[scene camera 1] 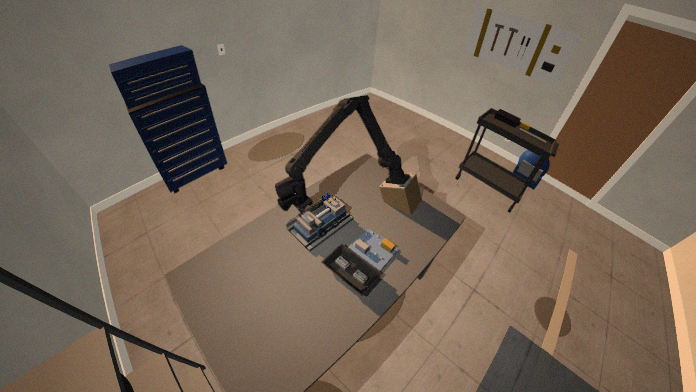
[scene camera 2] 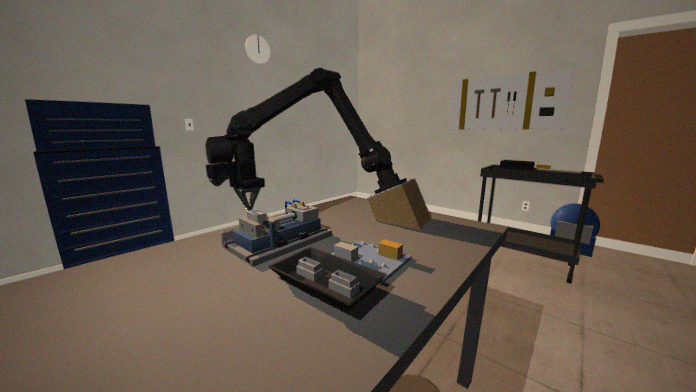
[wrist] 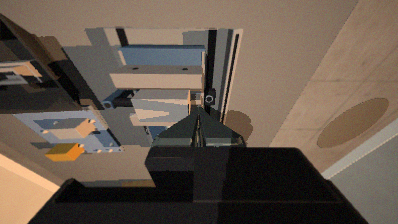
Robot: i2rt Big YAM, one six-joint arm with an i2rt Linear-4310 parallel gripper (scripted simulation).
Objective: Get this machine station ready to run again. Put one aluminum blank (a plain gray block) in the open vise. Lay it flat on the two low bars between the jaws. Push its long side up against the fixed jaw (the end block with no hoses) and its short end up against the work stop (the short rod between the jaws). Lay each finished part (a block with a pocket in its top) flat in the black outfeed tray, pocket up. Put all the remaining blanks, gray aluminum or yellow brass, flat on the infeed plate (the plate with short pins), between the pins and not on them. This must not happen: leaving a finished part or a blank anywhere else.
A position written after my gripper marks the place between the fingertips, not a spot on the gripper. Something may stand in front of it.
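Observation:
Vise [wrist: 135,54] visible. My gripper [scene camera 2: 249,210] too, and again in the wrist view [wrist: 198,111].

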